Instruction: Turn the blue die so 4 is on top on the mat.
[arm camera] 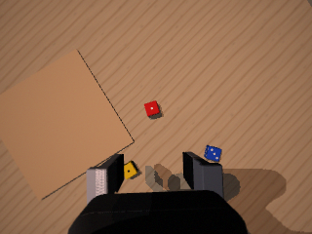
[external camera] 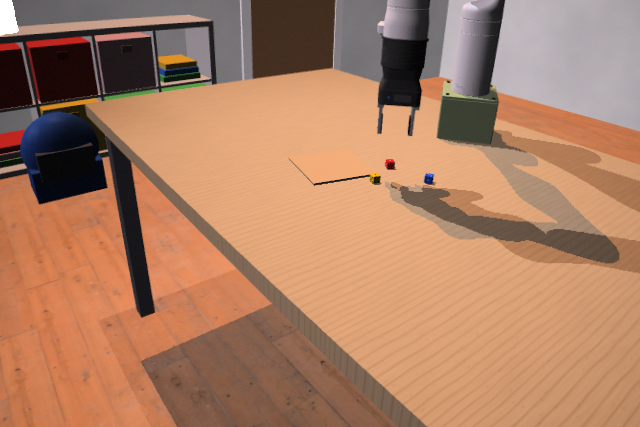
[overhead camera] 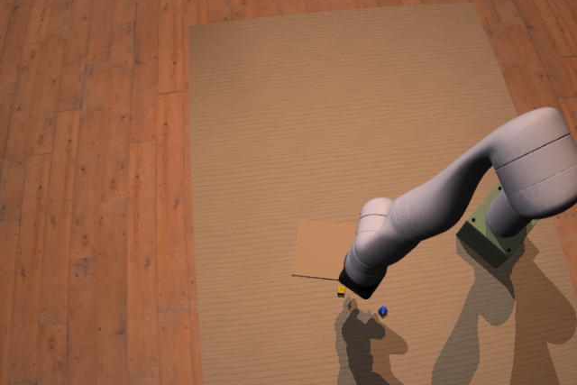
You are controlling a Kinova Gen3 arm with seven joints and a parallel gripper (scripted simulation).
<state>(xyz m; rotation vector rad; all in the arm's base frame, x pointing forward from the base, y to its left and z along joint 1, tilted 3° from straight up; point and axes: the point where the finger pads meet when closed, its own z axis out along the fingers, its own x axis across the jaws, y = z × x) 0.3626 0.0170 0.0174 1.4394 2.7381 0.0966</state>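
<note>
Right now the yellow die is 4 cm ahead of my hand, 1 cm to the right of it and 10 cm below it. From my hand the other things lie so: blue die 4 cm behind, 6 cm to the left, 10 cm below; then tan mat 4 cm ahead, 12 cm to the right, 11 cm below; then red die 4 cm behind, 3 cm to the right, 10 cm below.
</note>
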